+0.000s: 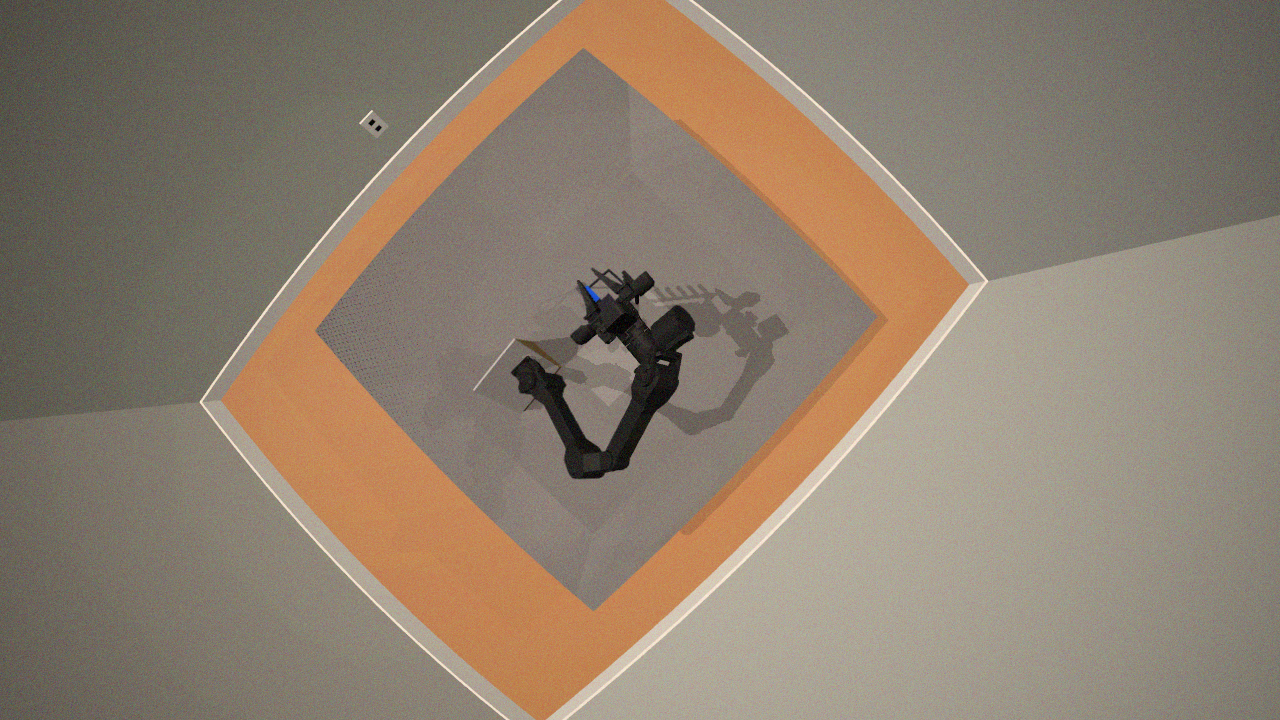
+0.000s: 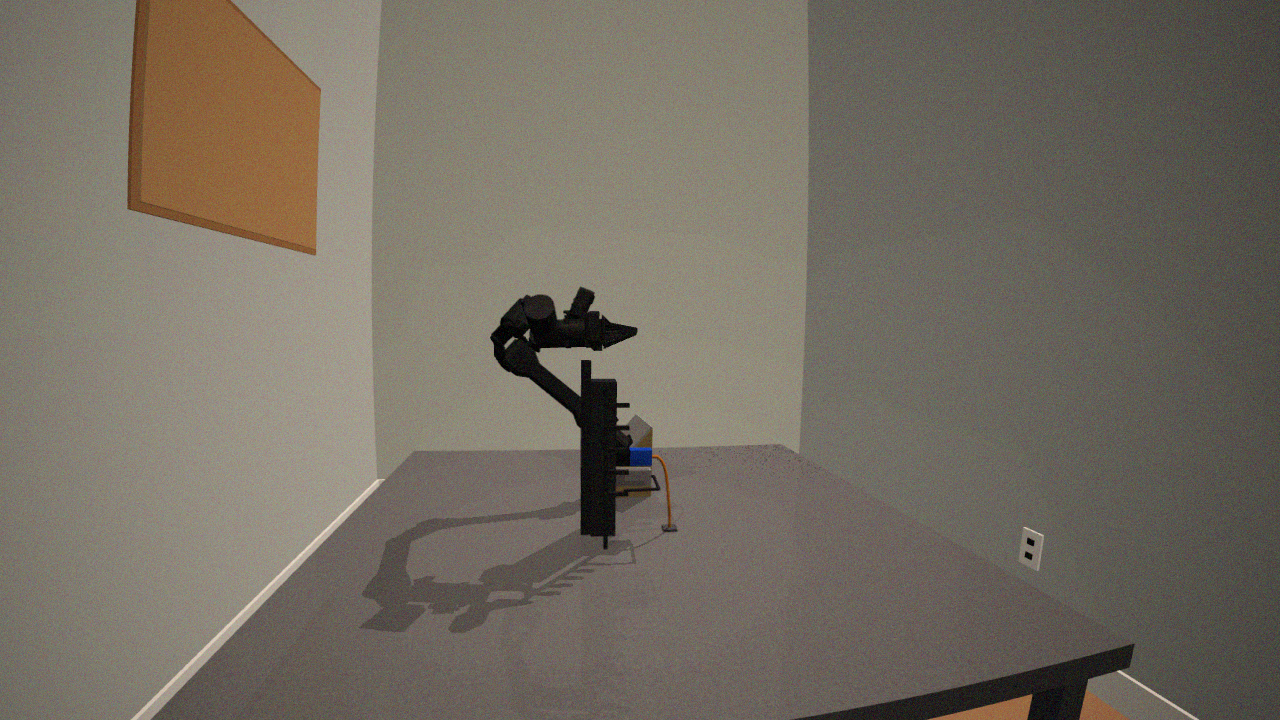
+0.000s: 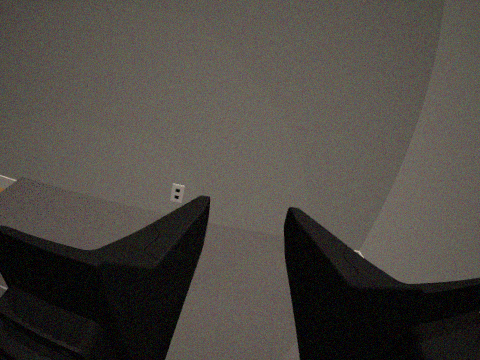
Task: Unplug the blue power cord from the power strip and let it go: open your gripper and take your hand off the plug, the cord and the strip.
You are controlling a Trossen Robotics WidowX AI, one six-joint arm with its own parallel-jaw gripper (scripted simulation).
Path:
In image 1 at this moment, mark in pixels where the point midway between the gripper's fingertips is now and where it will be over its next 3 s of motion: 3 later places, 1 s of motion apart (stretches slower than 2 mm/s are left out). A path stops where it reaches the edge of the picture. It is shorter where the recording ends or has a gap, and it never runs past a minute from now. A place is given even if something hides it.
My gripper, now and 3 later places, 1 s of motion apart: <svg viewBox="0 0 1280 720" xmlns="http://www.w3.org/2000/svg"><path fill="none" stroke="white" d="M584 274L575 281L587 291L587 292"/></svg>

